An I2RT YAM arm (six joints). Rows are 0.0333 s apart.
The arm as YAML. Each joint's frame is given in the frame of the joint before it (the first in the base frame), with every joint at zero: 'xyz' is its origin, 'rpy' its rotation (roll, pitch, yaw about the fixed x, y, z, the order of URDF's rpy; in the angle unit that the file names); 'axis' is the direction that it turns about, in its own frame. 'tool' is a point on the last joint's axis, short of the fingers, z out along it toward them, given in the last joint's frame.
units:
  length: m
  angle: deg
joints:
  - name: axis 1
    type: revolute
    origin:
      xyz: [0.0, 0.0, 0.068]
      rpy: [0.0, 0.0, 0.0]
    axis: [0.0, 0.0, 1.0]
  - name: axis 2
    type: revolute
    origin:
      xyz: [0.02, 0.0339, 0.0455]
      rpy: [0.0, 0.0, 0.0]
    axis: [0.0, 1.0, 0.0]
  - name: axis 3
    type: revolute
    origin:
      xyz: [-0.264, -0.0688, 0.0]
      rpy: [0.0, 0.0, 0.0]
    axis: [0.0, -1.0, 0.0]
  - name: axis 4
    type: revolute
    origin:
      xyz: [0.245, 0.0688, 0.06]
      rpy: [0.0, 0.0, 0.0]
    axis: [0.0, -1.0, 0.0]
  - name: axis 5
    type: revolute
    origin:
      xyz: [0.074, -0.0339, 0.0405]
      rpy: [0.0, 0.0, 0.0]
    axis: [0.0, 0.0, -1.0]
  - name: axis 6
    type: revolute
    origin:
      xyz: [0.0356, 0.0, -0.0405]
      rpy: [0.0, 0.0, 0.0]
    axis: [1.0, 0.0, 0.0]
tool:
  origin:
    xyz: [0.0, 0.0, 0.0]
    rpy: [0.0, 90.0, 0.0]
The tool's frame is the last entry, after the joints.
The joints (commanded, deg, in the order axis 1, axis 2, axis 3, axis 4, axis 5, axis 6), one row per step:
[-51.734, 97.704, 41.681, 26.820, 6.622, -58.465]
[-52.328, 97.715, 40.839, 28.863, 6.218, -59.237]
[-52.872, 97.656, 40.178, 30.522, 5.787, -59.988]
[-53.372, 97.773, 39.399, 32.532, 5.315, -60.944]
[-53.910, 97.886, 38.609, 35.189, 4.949, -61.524]
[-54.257, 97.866, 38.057, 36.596, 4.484, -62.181]
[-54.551, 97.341, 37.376, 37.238, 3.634, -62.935]
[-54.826, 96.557, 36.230, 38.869, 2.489, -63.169]
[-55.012, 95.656, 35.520, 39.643, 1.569, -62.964]
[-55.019, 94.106, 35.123, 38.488, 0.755, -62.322]
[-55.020, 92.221, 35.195, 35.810, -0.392, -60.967]
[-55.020, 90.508, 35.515, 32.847, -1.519, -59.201]
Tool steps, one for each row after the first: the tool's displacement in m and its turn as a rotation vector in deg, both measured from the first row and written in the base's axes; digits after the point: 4 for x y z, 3 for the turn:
[-0.0034, -0.0009, -0.0008, -1.165, -0.301, 0.128]
[-0.0065, -0.0017, -0.0009, -2.224, -0.527, 0.312]
[-0.0093, -0.0023, -0.0019, -3.425, -0.630, 0.661]
[-0.0122, -0.0033, -0.0018, -5.019, -1.333, 0.686]
[-0.0142, -0.0034, -0.0019, -5.923, -1.490, 1.032]
[-0.0166, -0.0020, -0.0012, -6.474, -1.484, 1.823]
[-0.0195, 0.0006, 0.0004, -7.379, -2.419, 2.657]
[-0.0216, 0.0026, 0.0031, -7.886, -3.430, 3.203]
[-0.0232, 0.0057, 0.0073, -7.392, -4.211, 3.667]
[-0.0244, 0.0087, 0.0126, -5.856, -5.257, 4.135]
[-0.0253, 0.0112, 0.0178, -3.916, -6.480, 4.380]

